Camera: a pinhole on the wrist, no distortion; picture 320 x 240 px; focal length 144.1 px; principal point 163.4 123.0 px. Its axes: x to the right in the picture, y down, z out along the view. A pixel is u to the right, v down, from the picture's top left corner.
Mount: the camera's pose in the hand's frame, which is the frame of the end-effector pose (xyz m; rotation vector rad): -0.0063 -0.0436 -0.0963 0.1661 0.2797 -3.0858
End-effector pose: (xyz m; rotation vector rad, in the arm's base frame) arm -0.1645 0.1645 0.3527 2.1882 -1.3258 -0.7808
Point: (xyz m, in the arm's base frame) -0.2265 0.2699 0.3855
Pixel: 310 9
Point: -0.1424 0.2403 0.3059
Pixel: 202 137
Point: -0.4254 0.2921 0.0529
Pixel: 188 107
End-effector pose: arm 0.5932 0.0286 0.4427 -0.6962 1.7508 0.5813
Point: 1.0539 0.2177 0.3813
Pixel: 166 135
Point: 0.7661 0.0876 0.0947
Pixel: 15 124
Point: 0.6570 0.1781 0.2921
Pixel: 78 41
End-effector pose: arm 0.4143 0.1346 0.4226 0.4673 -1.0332 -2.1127
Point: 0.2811 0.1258 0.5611
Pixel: 78 35
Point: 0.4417 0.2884 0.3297
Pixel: 292 184
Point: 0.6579 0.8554 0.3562
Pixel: outside the picture
